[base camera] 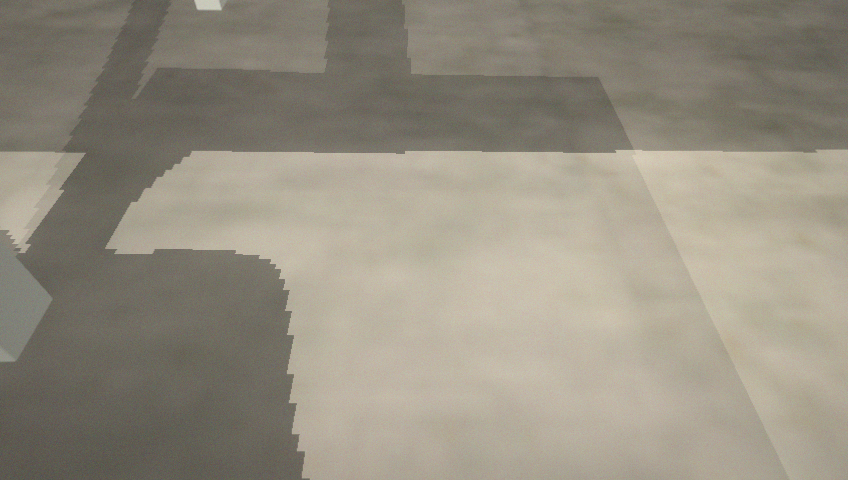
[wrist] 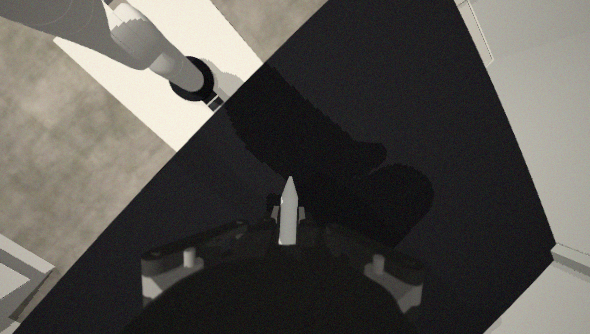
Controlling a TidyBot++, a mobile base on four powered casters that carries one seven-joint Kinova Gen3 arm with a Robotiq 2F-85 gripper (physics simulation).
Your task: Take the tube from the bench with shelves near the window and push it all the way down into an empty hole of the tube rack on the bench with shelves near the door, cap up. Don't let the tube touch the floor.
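Pixels of known places: gripper, fingertip midpoint: [wrist: 288,215]; arm's base, origin of the base link: [wrist: 190,78].
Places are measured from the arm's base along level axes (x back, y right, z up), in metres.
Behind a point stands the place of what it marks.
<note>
The tube [wrist: 289,200] @[x -0.390, y -0.034, z 0.583 m] is pale grey with a tapered tip. In the wrist view it stands out from between the fingertips, tip toward the top of the picture; its cap cannot be made out. My gripper [wrist: 288,215] @[x -0.405, y -0.021, z 0.576 m] is shut on the tube and is over a black bench top [wrist: 480,125] @[x -0.551, y -0.324, z 0.518 m]. The arm's broad shadow lies across that top. The tube rack does not show in either view. The gripper and the tube do not show in the base camera view.
My white base [wrist: 160,117] @[x -0.016, y 0.191, z -0.014 m] is at the bench's edge, upper left in the wrist view. A pale panel [wrist: 530,100] @[x -1.075, y -1.130, z 0.125 m] borders the black top on the right. A pale frame [wrist: 30,260] @[x 0.099, y 1.523, z -0.358 m] is at lower left. In the base camera view, a pale post [base camera: 20,303] @[x -0.332, y -0.300, z -0.369 m] stands close at left.
</note>
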